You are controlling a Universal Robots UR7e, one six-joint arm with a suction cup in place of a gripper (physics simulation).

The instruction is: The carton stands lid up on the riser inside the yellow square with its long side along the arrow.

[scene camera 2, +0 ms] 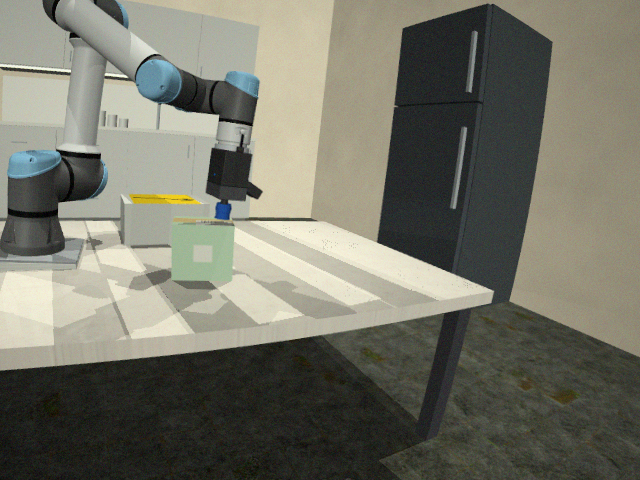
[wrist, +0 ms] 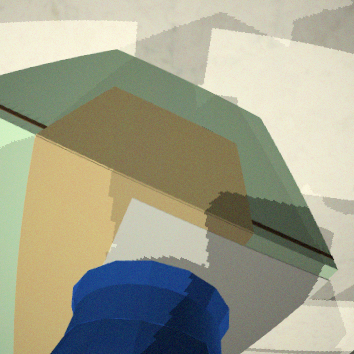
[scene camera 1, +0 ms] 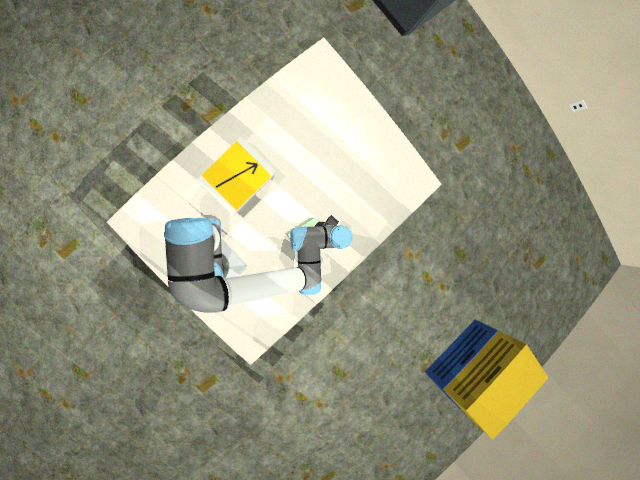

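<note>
The pale green carton (scene camera 2: 202, 254) (wrist: 175, 88) stands on the table (scene camera 2: 366, 276) (scene camera 1: 347, 143), in front of the riser. In scene camera 1 only a green sliver of the carton (scene camera 1: 309, 222) shows beside the wrist. Its top carries tan tape and a dark seam. My blue suction cup (scene camera 2: 222, 210) (wrist: 147, 309) sits at the carton's top near its far edge, with suction off; I cannot tell if it touches. The grey riser (scene camera 2: 147, 229) stands further back, apart from the carton. The yellow square (scene camera 1: 228, 162) (scene camera 2: 161, 198) on its top bears a black arrow (scene camera 1: 237, 175).
A dark fridge (scene camera 2: 461, 143) (scene camera 1: 409, 11) stands beyond the table's far right corner. A yellow and blue box (scene camera 1: 494, 381) lies on the floor away from the table. The arm's base (scene camera 1: 191, 257) stands on the table near the riser.
</note>
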